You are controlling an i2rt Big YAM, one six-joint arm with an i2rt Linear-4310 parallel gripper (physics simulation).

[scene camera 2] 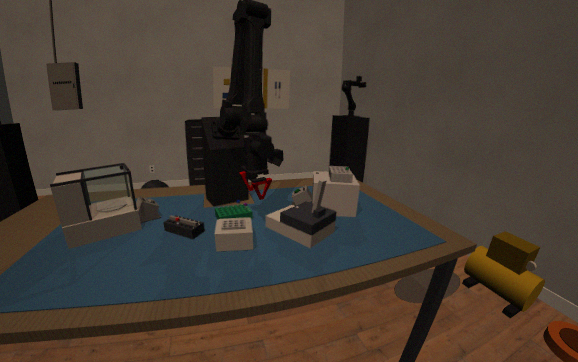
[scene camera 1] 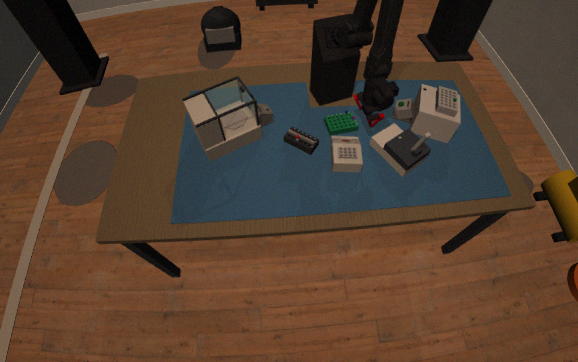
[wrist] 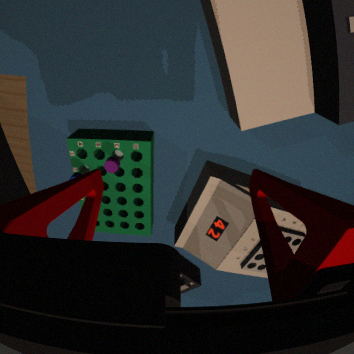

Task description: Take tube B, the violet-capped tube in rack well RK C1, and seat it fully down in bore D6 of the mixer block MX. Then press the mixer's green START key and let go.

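Seen in the pictures: gripper, fingertip midpoint: [scene camera 2: 256,194] [scene camera 1: 366,117] [wrist: 175,177]; arm's base, link origin: [scene camera 2: 225,131] [scene camera 1: 338,36].
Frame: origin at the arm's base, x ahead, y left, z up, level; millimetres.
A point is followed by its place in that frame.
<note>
Tube B, with a violet cap [scene camera 1: 353,118] @[y 31, x 220, z -258 mm] [scene camera 2: 245,204] @[y 31, x 218, z -259 mm] [wrist: 112,166] @[y 33, x 217, z -256 mm], stands in the first lettered row of the green rack [scene camera 1: 341,123] @[y -19, x 219, z -283 mm] [scene camera 2: 232,212] @[y -23, x 230, z -280 mm] [wrist: 147,200] @[y -20, x 248, z -280 mm], at C1. My gripper [scene camera 1: 365,116] @[y 60, x 271, z -204 mm] [scene camera 2: 256,194] @[y 60, x 271, z -204 mm] [wrist: 175,177] @[y 60, x 271, z -204 mm] is open and empty, above the mat. In the wrist view the rack is at the left, partly behind the left finger; the violet cap is just above that fingertip. A white box [scene camera 1: 435,120] @[y 351, x 331, z -199 mm] [scene camera 2: 345,200] @[y 395, x 356, z -240 mm] at the right carries a bored block [scene camera 1: 446,99] @[y 415, x 269, z -146 mm] [scene camera 2: 341,174] @[y 389, x 321, z -143 mm] with a green spot, apparently the mixer; its bore labels are unreadable.
A blue-capped tube [wrist: 75,176] @[y 17, x 179, z -256 mm] stands in the rack. Nearby are a white device showing 42 [scene camera 1: 346,159] @[y -63, x 424, z -248 mm] [scene camera 2: 234,239] @[y -60, x 444, z -268 mm] [wrist: 217,228] @[y -34, x 329, z -260 mm], a dark-topped lever device [scene camera 1: 407,150] @[y 183, x 437, z -230 mm] [scene camera 2: 307,220] @[y 162, x 473, z -230 mm], a small green-keyed box [scene camera 1: 403,108] @[y 266, x 211, z -242 mm], a black strip block [scene camera 1: 301,140] @[y -206, x 282, z -278 mm] [scene camera 2: 184,226] @[y -201, x 310, z -271 mm] and a glass-sided enclosure [scene camera 1: 235,141] @[y -468, x 252, z -258 mm] [scene camera 2: 105,227] @[y -467, x 252, z -268 mm].
</note>
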